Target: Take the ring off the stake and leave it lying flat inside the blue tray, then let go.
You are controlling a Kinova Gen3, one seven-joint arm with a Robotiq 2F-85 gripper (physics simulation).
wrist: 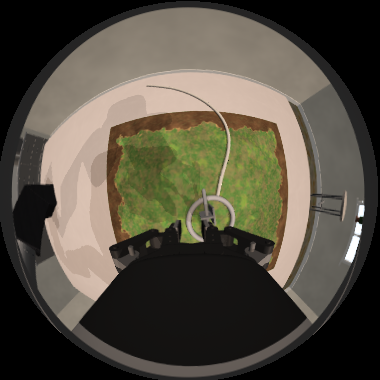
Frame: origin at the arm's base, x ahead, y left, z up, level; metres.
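Seen in the pictures: gripper, fingertip midpoint: (190,225).
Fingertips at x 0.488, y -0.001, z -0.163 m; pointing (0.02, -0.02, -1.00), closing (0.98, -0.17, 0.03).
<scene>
A point is followed by its place in that frame.
The pale grey ring (232,218) @[y -0.015, x 0.561, z -0.181 m] lies around the grey stake (205,201) @[y 0.030, x 0.515, z -0.156 m], whose slanting bar and small crosspiece show inside and across the ring's far side. My gripper (190,225) @[y -0.001, x 0.488, z -0.163 m] is partly open at the near side of the ring. The right finger overlaps the inside of the ring in this view, the left finger is outside it to the left, and the ring's near left rim passes between them. Whether the fingers are at the ring's height I cannot tell. The ring's nearest part is hidden behind the gripper. The blue tray does not show in this view.
A long, thin, curved grey line (228,145) @[y 0.112, x 0.581, z -0.184 m] runs from the ring's far side across the green mat (255,165) @[y 0.069, x 0.633, z -0.189 m] with a brown border and beyond it. A stool (344,206) stands far to the right. A black block-shaped object (34,215) is at the far left.
</scene>
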